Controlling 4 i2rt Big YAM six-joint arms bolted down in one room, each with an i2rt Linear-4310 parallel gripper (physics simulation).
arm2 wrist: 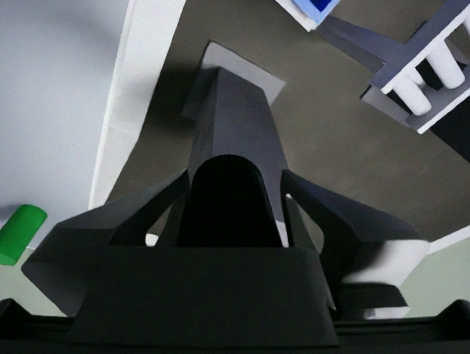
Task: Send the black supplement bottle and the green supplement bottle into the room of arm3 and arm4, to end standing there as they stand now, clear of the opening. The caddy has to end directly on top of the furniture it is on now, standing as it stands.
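Observation:
My arm2 gripper [236, 171] is shut on the black supplement bottle [227, 205], whose dark rounded end shows between the two fingers. Brown floor shows beyond it, so the bottle is held off the table. The green supplement bottle [22, 234] is at the lower left, at the near edge of the pale tabletop [55, 100], left of the gripper; it appears upright, seen at a slant. The caddy cannot be made out for certain in this view. The opening between the rooms cannot be picked out. The arm1, arm3 and arm4 grippers do not show.
A dark grey column [240, 115] with a paler base rises beyond the fingers. A dark rack frame [405, 52] with white rollers is at the upper right. Part of a blue, white-edged object [306, 14] shows at the top. The tabletop's thick white edge [135, 90] runs down the left.

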